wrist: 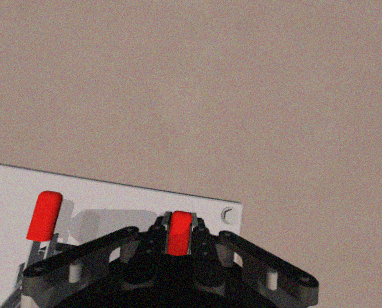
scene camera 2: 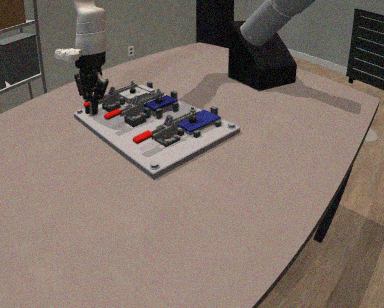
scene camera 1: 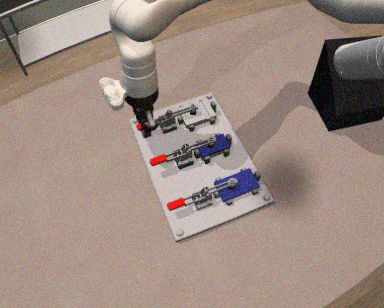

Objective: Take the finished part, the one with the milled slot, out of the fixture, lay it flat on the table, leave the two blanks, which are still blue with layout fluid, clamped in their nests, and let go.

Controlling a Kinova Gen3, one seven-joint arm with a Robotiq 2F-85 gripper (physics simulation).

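Places are measured from the arm's base along level axes (x left, y ahead, z down), in centimetres.
Pixels of known places: gripper, fingertip midpoint: [wrist: 180, 221] [scene camera 2: 91, 114] [scene camera 1: 145, 133]; arm's base, link origin: [scene camera 2: 252, 35] [scene camera 1: 348, 62].
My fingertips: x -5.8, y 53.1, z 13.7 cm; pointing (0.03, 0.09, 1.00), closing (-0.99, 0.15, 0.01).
Ahead of a thing's pixels: the offset from my fingertips to its top centre.
The finished part {dx -0.7, dy -13.9, dz -1.4 cm} [scene camera 1: 204, 119] [scene camera 2: 142, 93], pale grey with a slot, sits in the end nest of the fixture plate {dx +10.5, dy -9.7, dz +0.7 cm} [scene camera 1: 215, 216] [scene camera 2: 185, 150] [wrist: 115, 194], with its toggle clamp's arm reaching over it. My gripper [scene camera 1: 144, 131] [scene camera 2: 91, 110] [wrist: 180, 221] points down at the plate's edge, shut on that clamp's red handle {dx -0.2, dy -2.8, dz -5.0 cm} [scene camera 1: 139, 127] [scene camera 2: 87, 104] [wrist: 179, 237]. The fingers partly hide the handle in both scene views. One blue blank {dx +10.3, dy -13.9, dz -1.9 cm} [scene camera 1: 216, 145] [scene camera 2: 161, 103] sits in the middle nest and another blue blank {dx +21.2, dy -15.5, dz -0.9 cm} [scene camera 1: 242, 184] [scene camera 2: 204, 120] in the far nest, each under its clamp arm.
The middle clamp's red handle {dx +10.8, dy -3.3, dz -5.5 cm} [scene camera 1: 158, 159] [scene camera 2: 112, 114] [wrist: 45, 216] lies beside my gripper. The third red handle {dx +21.8, dy -3.9, dz -4.5 cm} [scene camera 1: 176, 204] [scene camera 2: 143, 136] is farther along. Dark locating posts stand around the nests. The black robot base [scene camera 1: 325, 100] [scene camera 2: 260, 67] stands on the table.
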